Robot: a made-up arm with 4 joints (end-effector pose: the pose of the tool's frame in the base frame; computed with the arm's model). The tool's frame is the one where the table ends.
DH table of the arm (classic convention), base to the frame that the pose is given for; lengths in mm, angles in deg. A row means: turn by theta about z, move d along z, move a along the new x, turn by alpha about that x. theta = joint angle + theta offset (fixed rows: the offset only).
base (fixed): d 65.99; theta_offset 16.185; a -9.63; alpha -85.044
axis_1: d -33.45; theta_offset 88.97; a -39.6; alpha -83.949
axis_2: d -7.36; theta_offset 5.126; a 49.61; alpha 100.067
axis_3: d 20.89; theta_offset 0.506; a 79; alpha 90
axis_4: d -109; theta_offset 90; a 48; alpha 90
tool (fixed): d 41; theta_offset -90; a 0; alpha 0
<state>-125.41 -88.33 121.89 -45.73</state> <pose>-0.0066 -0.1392 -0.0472 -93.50 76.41 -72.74</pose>
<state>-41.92 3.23 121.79 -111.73</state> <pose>-0.1119 -0.0853 0.1443 84.23 -72.61 87.96</pose>
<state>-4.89 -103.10 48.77 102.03</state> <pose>-0.0730 -0.0840 0.1552 -7.13 29.51 -116.25</pose>
Working (the frame after each row of the table, in the pose's form):
after base (fixed): -0.0092 -0.0027 0.0660 -84.43 -12.01 13.09
after axis_1: -0.0029 -0.0391 0.1023 129.95 17.33 -119.34
after axis_2: -0.0048 0.0095 0.1146 15.20 -5.80 100.86
after axis_3: -0.0701 0.0419 0.1515 40.06 103.44 124.41
after axis_4: -0.0852 -0.0715 0.1182 13.33 21.81 -28.03

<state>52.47 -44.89 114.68 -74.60</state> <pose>0.0686 -0.0842 0.1959 86.68 -24.33 -18.21</pose>
Working (the frame after each row of the table, in the pose's form):
after base (fixed): -0.0092 -0.0027 0.0660 -84.43 -12.01 13.09
after axis_1: 0.0304 -0.0281 0.0877 55.28 6.32 -158.89
after axis_2: -0.0012 -0.0025 0.0584 -2.59 89.59 103.13
after axis_3: -0.0065 0.0001 0.1399 -10.26 -95.27 -32.07
after axis_4: 0.0873 -0.0477 0.1955 45.94 -81.80 52.11

